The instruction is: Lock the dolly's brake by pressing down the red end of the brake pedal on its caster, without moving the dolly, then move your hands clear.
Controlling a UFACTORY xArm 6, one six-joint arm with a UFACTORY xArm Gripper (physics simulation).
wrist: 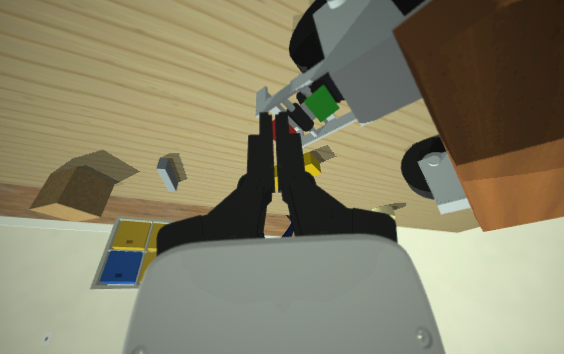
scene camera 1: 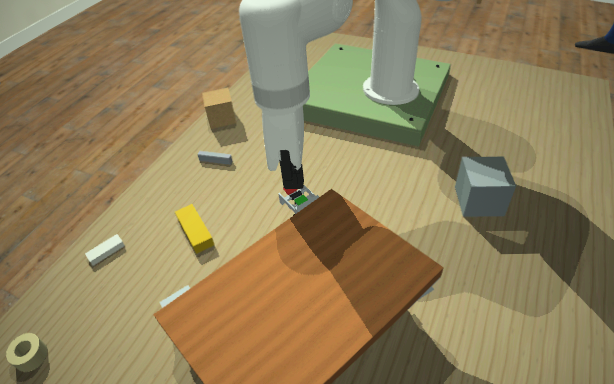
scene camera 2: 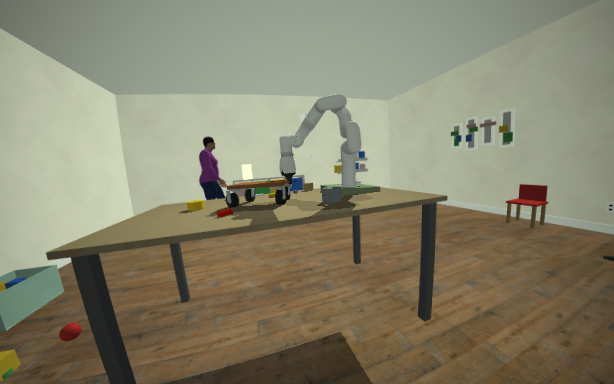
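Seen in the pictures: gripper, fingertip midpoint: (wrist: 274,128) (scene camera 1: 294,185) (scene camera 2: 289,184); arm's base, origin of the base link: (scene camera 1: 390,90) (scene camera 2: 348,186).
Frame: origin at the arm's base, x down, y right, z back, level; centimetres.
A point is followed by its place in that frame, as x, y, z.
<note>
The dolly's brown wooden deck (scene camera 1: 260,290) {-8.6, 5.5, -61.4} (scene camera 2: 257,185) {-7.8, -8.9, -63.3} (wrist: 515,115) {-8.6, 2.6, -48.1} stands on casters. At its corner nearest the robot base, a grey caster frame (wrist: 367,82) {-5.7, 4.4, -43.2} carries the brake pedal, with a green end (scene camera 1: 301,199) {-4.9, 7.0, -42.1} (wrist: 321,103) {-4.9, 6.7, -42.0} beside the deck and a red end (scene camera 1: 289,191) {-5.0, 9.4, -41.0} (wrist: 292,129) {-4.9, 9.1, -41.0} farther out. My gripper (scene camera 1: 293,187) {-5.2, 9.0, -39.7} (scene camera 2: 288,178) {-5.2, 9.0, -39.7} (wrist: 274,128) {-5.2, 9.0, -39.7} is shut and empty, pointing down at the red end. The fingers partly cover the red end in the wrist view. Whether the tips touch it, and how far the pedal is tilted, I cannot tell.
A yellow block (scene camera 1: 194,227) {1.7, 25.3, -47.3}, a white bar (scene camera 1: 105,250) {2.6, 38.9, -55.7}, a grey bar (scene camera 1: 215,158) {2.6, 30.6, -28.9} and a tan block (scene camera 1: 219,110) {-0.5, 35.0, -16.8} lie to the left in scene camera 1. A grey block (scene camera 1: 485,187) {-3.3, -20.9, -30.5} stands at the right. The green base plate (scene camera 1: 340,100) {-0.5, 9.9, -7.4} is behind the gripper.
</note>
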